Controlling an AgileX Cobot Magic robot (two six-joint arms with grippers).
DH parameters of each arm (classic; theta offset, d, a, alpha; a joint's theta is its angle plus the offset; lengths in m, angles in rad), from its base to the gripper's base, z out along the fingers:
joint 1: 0 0.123 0 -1.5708
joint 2: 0.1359 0 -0.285 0
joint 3: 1.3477 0 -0.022 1.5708
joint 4: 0 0.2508 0 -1.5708
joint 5: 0 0 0.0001 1.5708
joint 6: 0 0.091 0 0
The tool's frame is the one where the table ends.
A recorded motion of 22 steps. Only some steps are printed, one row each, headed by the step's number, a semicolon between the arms.
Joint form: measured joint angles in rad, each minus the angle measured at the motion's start. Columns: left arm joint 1, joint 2, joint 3, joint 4, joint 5, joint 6; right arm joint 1, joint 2, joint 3, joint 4, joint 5, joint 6.
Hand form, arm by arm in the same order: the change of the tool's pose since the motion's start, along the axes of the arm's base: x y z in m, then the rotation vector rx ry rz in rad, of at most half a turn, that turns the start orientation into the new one. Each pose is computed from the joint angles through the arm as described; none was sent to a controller.
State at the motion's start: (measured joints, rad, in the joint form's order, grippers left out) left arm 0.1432 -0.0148 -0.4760 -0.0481 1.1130 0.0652; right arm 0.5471 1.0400 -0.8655 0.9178 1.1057 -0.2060
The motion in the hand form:
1: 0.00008 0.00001 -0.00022 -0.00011 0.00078 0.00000; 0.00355 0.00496 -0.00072 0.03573 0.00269 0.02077
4: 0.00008 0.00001 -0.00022 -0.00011 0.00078 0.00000; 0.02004 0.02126 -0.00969 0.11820 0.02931 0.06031
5: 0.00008 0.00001 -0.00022 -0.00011 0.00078 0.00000; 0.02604 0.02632 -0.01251 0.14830 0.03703 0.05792
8: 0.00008 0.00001 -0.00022 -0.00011 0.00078 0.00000; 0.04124 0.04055 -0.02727 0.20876 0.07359 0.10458
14: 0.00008 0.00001 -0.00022 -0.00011 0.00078 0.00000; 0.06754 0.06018 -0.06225 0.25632 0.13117 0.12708
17: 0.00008 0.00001 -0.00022 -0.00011 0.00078 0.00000; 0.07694 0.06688 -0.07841 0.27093 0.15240 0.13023
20: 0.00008 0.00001 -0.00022 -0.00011 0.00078 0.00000; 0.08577 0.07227 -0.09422 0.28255 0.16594 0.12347
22: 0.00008 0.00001 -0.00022 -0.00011 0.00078 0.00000; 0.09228 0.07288 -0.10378 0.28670 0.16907 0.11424
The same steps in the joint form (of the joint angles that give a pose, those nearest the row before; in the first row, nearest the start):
1: 0.0000 0.0000 0.0008 0.0000 0.0000 0.0000; 0.0000 0.0235 0.0000 0.0530 -0.0040 -0.0518
4: 0.0000 0.0000 0.0008 0.0000 0.0000 0.0000; 0.0000 0.1203 0.0000 0.1956 -0.0173 -0.1950
5: 0.0000 0.0000 0.0008 0.0000 0.0000 0.0000; 0.0000 0.1503 0.0000 0.2448 -0.0293 -0.2361
8: 0.0000 0.0000 0.0008 0.0000 0.0000 0.0000; 0.0000 0.2549 0.0000 0.3619 -0.0036 -0.3744
14: 0.0000 0.0000 0.0008 0.0000 0.0000 0.0000; 0.0000 0.4336 0.0000 0.4933 0.0140 -0.5544
17: 0.0000 0.0000 0.0008 0.0000 0.0000 0.0000; 0.0000 0.5056 0.0000 0.5399 0.0218 -0.6235
20: 0.0000 0.0000 0.0008 0.0000 0.0000 0.0000; -0.0012 0.5717 0.0000 0.5838 0.0226 -0.6886
22: 0.0000 0.0000 0.0008 0.0000 0.0000 0.0000; -0.0115 0.6091 0.0000 0.6036 0.0248 -0.7277

